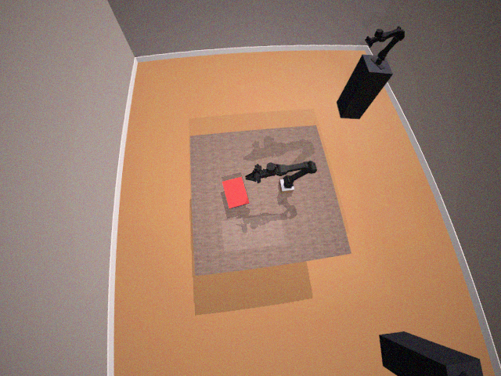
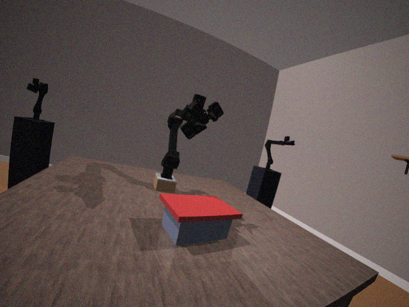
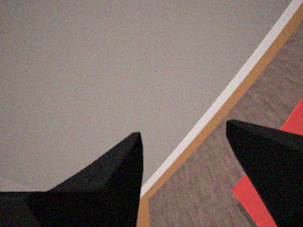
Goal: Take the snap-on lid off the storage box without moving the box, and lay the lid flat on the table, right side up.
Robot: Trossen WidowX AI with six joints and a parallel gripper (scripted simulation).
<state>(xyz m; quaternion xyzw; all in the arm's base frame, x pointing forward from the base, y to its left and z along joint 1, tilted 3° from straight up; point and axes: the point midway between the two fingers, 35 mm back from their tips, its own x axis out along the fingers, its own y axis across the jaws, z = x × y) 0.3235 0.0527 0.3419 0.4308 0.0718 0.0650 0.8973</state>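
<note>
The lid lies 290 mm below my gripper tip, 80 mm ahead of it and 10 mm to the left of it. From my gripper tip the other things lie so: blue-grey storage box: 340 mm below, 80 mm ahead, 10 mm to the left.
</note>
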